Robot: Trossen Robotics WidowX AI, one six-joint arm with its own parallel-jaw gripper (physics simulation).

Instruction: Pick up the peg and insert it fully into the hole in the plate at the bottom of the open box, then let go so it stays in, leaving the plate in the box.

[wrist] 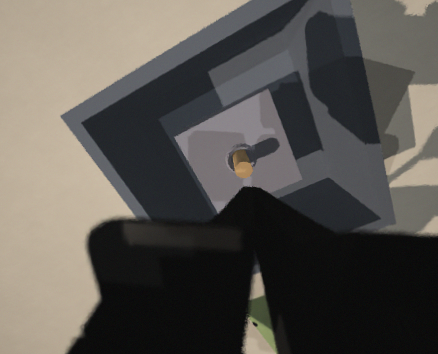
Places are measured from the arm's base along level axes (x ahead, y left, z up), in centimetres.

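Pixels of known places: gripper, between the fingertips: (250, 195).
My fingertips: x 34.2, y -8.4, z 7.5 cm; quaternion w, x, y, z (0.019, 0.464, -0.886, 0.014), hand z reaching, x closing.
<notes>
Ahead of a thing's pixels: the offset from my fingertips to its top centre. "*": to the spot under its first point. Level surfaces: height alone.
The orange-brown peg @(dx -0.8, dy +0.1, dz -5.7 cm) (242, 166) stands upright in the ringed hole of the pale plate @(dx -0.8, dy +0.1, dz -8.4 cm) (215, 170), with its upper part rising above the plate. How deep it sits cannot be told from this angle. The plate lies at the bottom of the open grey box @(* dx +5.1, dy +8.2, dz -4.7 cm) (110, 167). My black gripper (250, 195) is shut and empty. It hangs above the box, with its tips just below the peg in the view and apart from it. The gripper hides the near part of the box and a corner of the plate.
The box's sloping walls surround the plate. A green object (264, 320) shows partly between the fingers at the bottom of the view. Shadows fall on the beige surface @(dz -14.5 cm) (45, 225) to the right of the box.
</notes>
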